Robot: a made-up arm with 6 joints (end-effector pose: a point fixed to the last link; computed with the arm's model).
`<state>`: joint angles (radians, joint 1 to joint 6).
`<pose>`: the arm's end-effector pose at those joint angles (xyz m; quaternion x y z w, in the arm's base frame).
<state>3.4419 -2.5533 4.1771 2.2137 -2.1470 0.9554</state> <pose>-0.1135 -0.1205 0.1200 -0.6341 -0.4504 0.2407 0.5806</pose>
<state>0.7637 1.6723 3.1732 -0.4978 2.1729 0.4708</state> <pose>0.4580 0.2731 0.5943 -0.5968 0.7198 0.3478 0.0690</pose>
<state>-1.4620 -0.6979 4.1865 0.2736 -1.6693 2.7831</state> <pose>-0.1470 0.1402 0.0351 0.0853 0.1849 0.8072 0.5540</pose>
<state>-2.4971 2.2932 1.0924 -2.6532 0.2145 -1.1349</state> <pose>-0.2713 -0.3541 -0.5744 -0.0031 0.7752 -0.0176 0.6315</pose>
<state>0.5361 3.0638 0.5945 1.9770 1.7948 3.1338</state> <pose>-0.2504 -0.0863 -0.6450 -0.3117 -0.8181 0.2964 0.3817</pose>
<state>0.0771 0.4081 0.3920 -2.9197 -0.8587 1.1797</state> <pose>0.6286 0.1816 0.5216 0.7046 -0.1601 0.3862 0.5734</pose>
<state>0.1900 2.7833 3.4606 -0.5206 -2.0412 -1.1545</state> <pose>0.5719 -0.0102 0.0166 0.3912 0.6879 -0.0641 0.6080</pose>
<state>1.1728 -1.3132 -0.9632 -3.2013 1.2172 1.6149</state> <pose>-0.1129 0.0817 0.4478 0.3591 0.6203 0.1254 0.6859</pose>
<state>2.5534 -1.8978 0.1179 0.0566 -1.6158 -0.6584</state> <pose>0.5845 -0.2266 0.4575 0.2820 0.2523 0.8962 0.2315</pose>
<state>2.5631 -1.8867 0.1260 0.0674 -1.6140 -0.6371</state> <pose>0.5879 -0.2219 0.4619 0.2797 0.2449 0.8981 0.2350</pose>
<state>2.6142 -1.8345 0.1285 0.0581 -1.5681 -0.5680</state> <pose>0.5846 -0.1834 0.4935 0.2624 0.2192 0.9140 0.2182</pose>
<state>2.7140 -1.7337 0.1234 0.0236 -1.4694 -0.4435</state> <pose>0.5615 -0.1064 0.5541 0.2322 0.1715 0.9417 0.1728</pose>
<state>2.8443 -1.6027 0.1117 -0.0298 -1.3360 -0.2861</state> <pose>0.5059 -0.0128 0.6252 0.2028 0.1119 0.9674 0.1029</pose>
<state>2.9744 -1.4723 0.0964 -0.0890 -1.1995 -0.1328</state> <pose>0.4257 0.0655 0.6847 0.1856 0.0581 0.9806 0.0262</pose>
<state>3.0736 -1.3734 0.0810 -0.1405 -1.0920 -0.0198</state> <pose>0.3503 0.1111 0.7207 -0.1800 -0.0242 -0.9827 0.0355</pose>
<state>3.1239 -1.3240 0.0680 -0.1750 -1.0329 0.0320</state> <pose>0.3061 0.1285 0.7348 -0.1793 -0.0134 -0.9812 0.0703</pose>
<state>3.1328 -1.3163 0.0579 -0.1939 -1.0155 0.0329</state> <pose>0.2934 0.1309 0.7355 -0.1791 -0.0186 -0.9802 0.0828</pose>
